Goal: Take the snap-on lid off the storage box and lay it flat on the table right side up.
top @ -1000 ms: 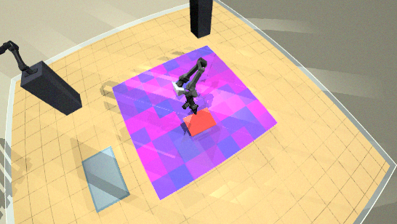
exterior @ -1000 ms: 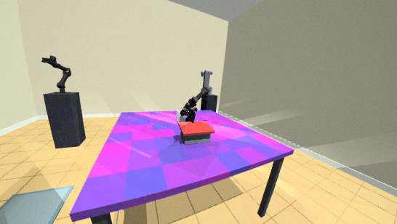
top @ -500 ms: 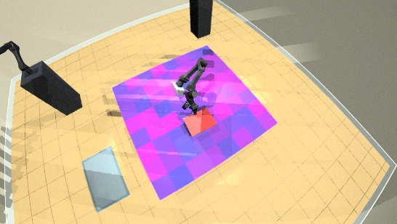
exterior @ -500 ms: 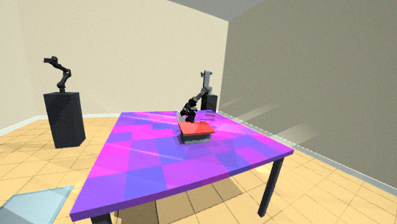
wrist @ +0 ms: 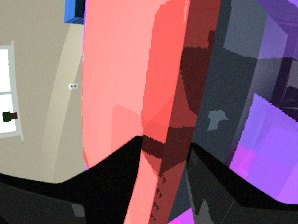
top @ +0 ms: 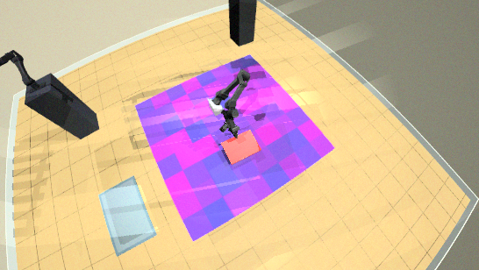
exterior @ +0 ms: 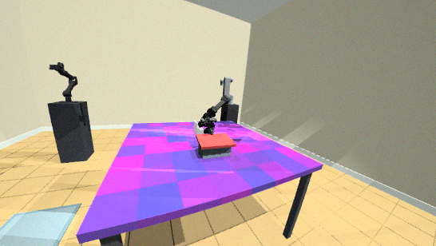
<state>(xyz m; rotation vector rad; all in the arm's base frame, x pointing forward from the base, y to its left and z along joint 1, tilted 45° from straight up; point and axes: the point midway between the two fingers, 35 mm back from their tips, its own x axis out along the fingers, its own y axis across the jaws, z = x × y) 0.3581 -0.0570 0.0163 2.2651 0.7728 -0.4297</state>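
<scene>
Right now my gripper tip is 8 cm short of the red lid and 1 cm to the left of it. Round my gripper tip: grey storage box 7 cm ahead, 1 cm to the right, 6 cm below.
</scene>
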